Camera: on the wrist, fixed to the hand. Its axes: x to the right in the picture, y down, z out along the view.
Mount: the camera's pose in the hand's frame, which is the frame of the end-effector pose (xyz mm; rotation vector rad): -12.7 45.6 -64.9 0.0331 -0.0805 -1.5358
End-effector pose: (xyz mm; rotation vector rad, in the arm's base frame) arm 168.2 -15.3 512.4 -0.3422 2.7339 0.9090
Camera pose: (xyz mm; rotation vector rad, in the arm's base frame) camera 157.0 -17.5 591.9 -1.8776 1.5402 0.3401
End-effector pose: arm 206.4 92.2 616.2 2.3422 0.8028 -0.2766
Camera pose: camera 223.7 99.5 694.3 1.2297 2.3641 -0.9584
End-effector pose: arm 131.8 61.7 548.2 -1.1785 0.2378 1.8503
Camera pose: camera 139.3 -9.2 511.1 -0.7895 -0.5619 0.5065
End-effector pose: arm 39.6 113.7 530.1 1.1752 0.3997 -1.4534
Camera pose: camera 105.6 159.4 528.9 -0.7090 -1.3702 2.6955
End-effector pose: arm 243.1 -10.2 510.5 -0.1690 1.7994 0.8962
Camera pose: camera 176.6 -23.4 553.5 -1.2459 1.0792 -0.2448
